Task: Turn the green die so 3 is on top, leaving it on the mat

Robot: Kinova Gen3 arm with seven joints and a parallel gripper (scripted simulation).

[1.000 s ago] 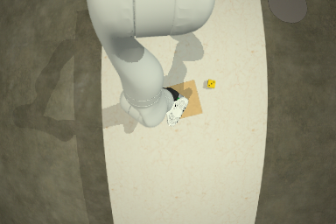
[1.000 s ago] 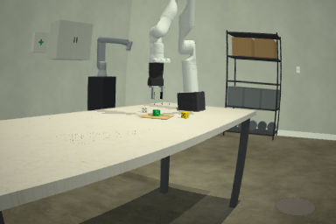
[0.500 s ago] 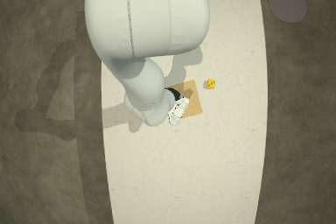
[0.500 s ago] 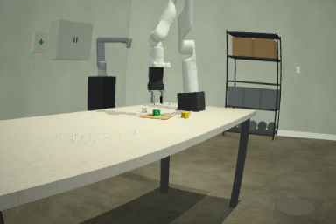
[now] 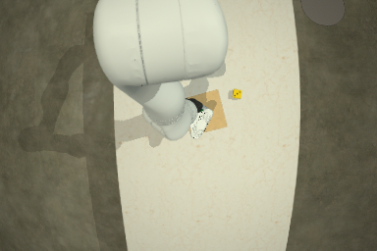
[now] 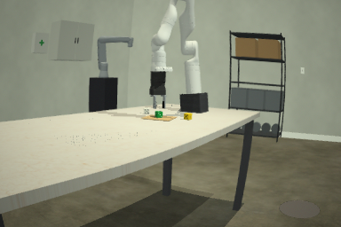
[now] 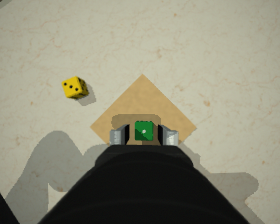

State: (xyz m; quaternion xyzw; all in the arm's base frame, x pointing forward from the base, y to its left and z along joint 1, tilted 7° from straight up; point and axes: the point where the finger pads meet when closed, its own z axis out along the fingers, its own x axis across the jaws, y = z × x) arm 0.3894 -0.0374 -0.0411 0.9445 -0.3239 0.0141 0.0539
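Right now the green die is 50 mm below my hand. Round my hand: white die (130 mm to the right, 100 mm behind, 50 mm below); yellow die (130 mm to the left, 50 mm below, 50 mm behind); tan mat (60 mm below).
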